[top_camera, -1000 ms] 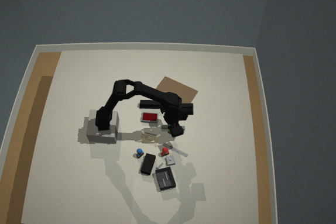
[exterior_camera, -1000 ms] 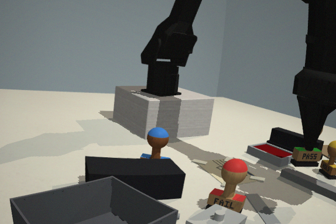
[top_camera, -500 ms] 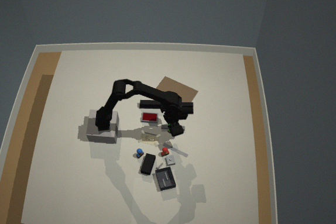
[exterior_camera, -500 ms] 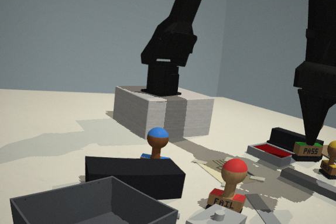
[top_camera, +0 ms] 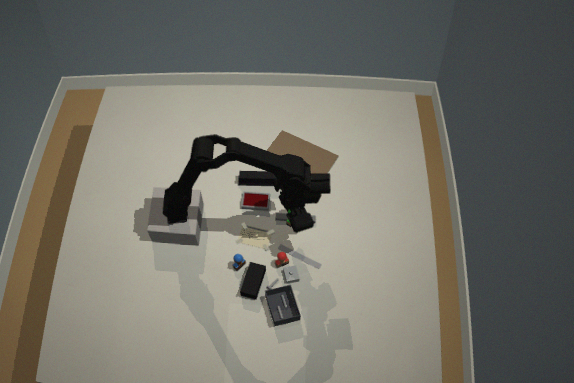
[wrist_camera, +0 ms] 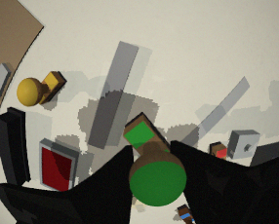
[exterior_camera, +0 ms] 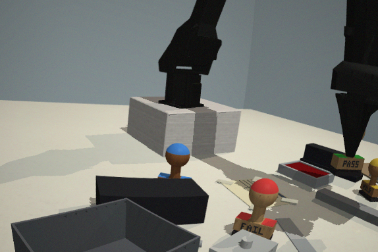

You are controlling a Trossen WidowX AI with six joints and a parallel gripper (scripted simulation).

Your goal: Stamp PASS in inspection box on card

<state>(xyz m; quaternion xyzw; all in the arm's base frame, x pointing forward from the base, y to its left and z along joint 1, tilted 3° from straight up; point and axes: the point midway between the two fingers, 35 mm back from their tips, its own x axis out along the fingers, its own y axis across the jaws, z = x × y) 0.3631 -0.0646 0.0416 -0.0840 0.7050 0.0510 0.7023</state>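
My gripper tip is 13 cm to the right of the red ink pad, 10 cm past it and 8 cm above it. Also, from my gripper tip: pass stamp: right at my gripper tip; grey bar: 8 cm below, 4 cm to the left, 2 cm ahead; yellow stamp: 12 cm to the left, 7 cm below, 3 cm ahead.
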